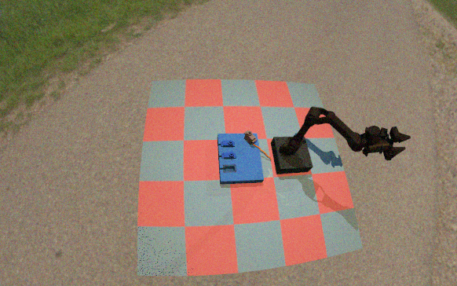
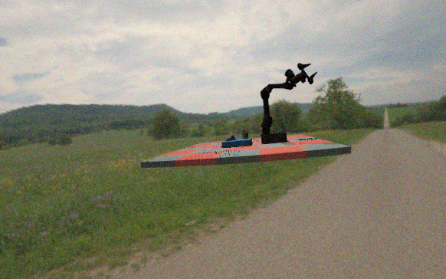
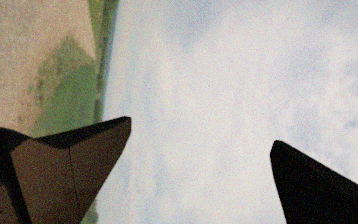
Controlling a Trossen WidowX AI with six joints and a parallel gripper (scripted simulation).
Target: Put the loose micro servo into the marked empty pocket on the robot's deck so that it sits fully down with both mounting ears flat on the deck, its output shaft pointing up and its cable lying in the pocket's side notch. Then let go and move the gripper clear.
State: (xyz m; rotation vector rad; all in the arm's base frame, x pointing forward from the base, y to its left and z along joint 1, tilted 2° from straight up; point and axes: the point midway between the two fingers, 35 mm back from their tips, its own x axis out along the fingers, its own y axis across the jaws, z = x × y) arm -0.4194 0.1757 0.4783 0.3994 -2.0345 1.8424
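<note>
My gripper tip is 680 mm short of the deck, 120 mm to the left of it and 550 mm above it.
</note>
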